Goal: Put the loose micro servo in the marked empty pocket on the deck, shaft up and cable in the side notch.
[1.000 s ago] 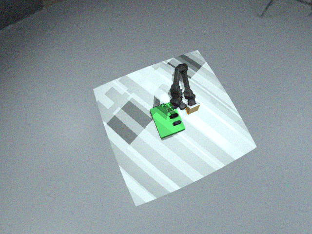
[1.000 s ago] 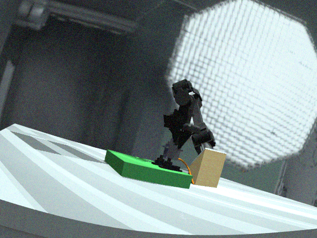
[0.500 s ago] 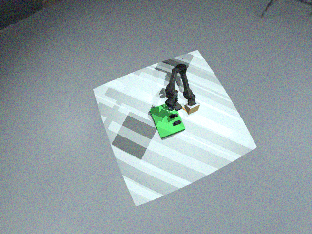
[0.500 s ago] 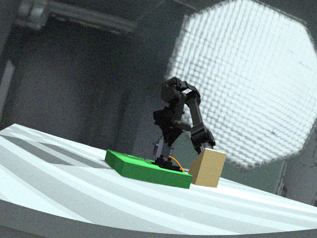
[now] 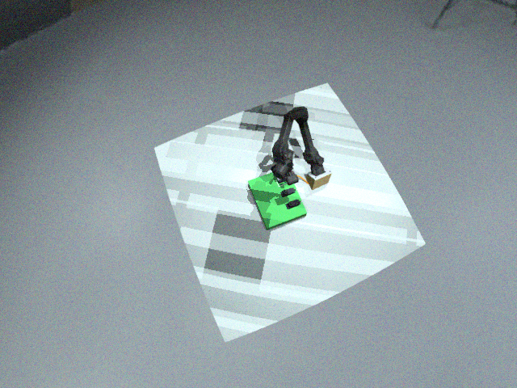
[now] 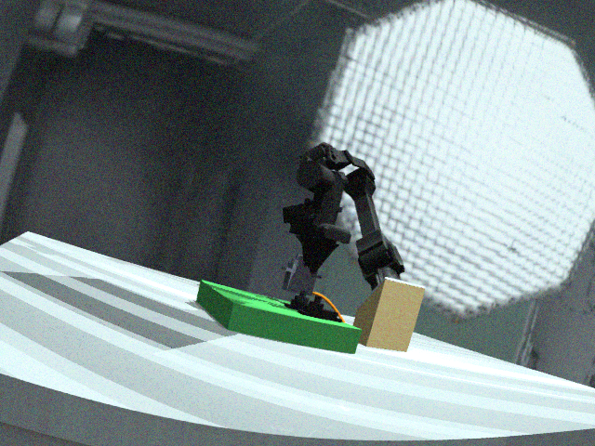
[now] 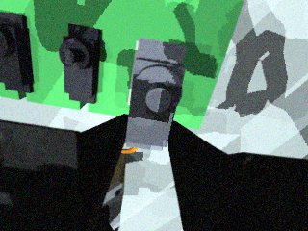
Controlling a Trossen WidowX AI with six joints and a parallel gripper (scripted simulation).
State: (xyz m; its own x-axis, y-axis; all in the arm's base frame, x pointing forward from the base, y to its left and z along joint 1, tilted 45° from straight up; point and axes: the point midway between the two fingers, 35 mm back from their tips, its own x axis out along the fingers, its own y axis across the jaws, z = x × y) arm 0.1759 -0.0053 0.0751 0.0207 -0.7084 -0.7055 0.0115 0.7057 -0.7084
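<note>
My gripper tip is 13 cm short of the deck, 10 cm above it and 7 cm to the right of it.
</note>
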